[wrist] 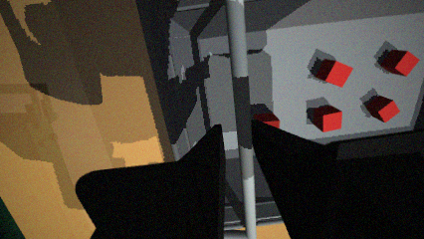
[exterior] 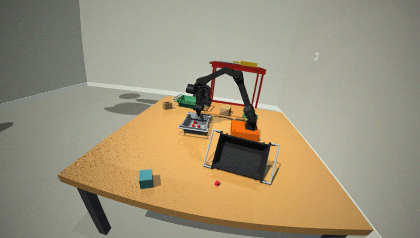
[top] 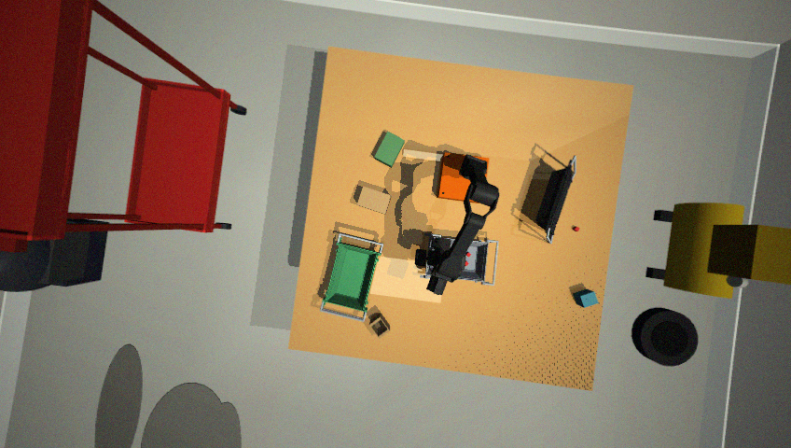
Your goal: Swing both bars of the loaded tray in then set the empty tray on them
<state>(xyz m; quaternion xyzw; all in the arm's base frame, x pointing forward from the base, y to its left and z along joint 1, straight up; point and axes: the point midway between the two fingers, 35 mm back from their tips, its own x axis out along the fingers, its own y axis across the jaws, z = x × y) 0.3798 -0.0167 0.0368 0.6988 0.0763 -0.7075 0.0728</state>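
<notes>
My gripper tip is now 40 cm to the right of the black tray, 35 cm past it and 2 cm below it. The rest, counted from my gripper tip: green box (37 cm behind, 32 cm to the right, 3 cm below); then teal cube (65 cm to the left, 3 cm below, 2 cm behind); then red block (53 cm to the left, 29 cm behind, 5 cm below).
</notes>
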